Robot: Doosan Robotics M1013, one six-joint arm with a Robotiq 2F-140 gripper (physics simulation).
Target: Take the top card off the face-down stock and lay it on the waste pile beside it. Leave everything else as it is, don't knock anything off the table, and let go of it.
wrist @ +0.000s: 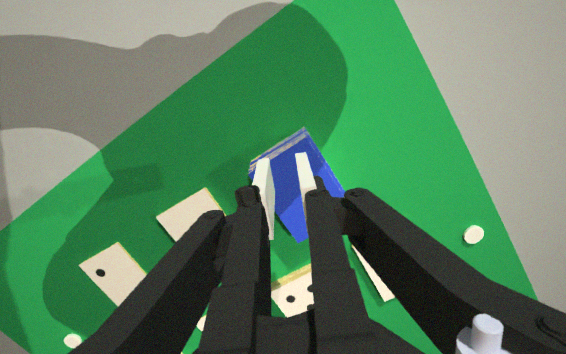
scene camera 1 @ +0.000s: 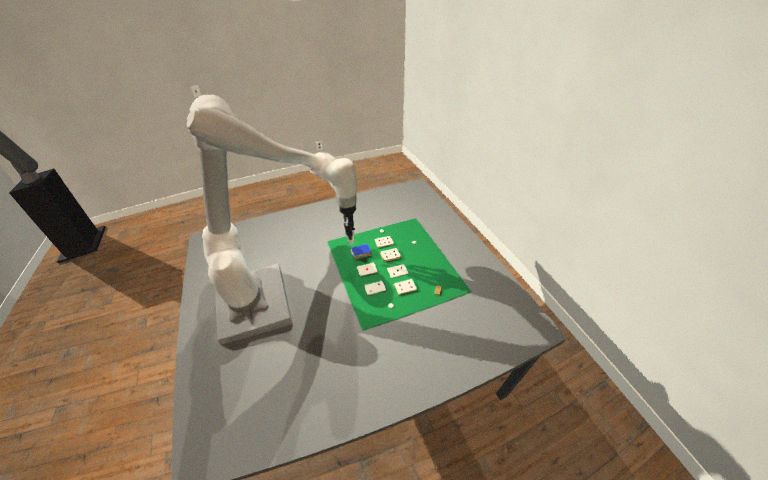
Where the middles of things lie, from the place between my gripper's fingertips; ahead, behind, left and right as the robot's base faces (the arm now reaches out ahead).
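My hand's 100 mm above the green mat [scene camera 1: 427, 266], and it's 160 mm to the left of the mat and 160 mm short of it.
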